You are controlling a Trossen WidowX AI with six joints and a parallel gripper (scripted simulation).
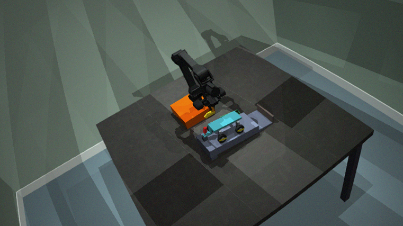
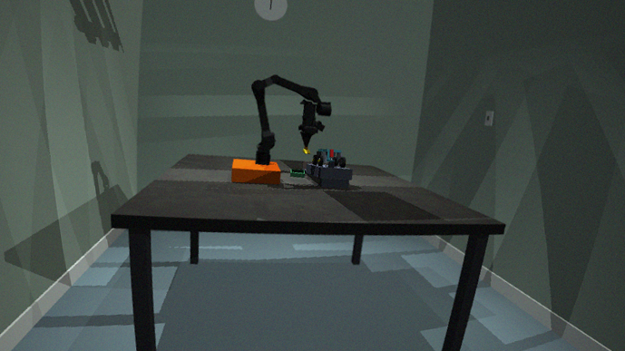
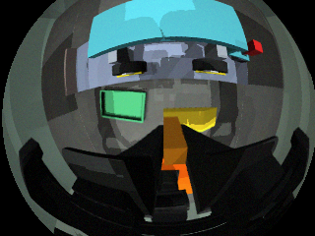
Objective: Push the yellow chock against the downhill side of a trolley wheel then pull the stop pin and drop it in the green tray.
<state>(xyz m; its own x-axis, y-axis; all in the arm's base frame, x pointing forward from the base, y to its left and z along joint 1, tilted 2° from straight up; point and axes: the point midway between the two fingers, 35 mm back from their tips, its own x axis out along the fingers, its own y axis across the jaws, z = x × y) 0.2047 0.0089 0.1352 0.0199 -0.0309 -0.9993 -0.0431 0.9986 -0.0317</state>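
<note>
My gripper tip is 120 mm to the left of the red-headed stop pin, 100 mm short of it and 30 mm above it. Also, from my gripper tip: teal-topped trolley (120 mm ahead, 50 mm below); then grey ramp (120 mm below, 120 mm ahead, 10 mm to the left); then yellow chock (20 mm to the right, 10 mm below).
</note>
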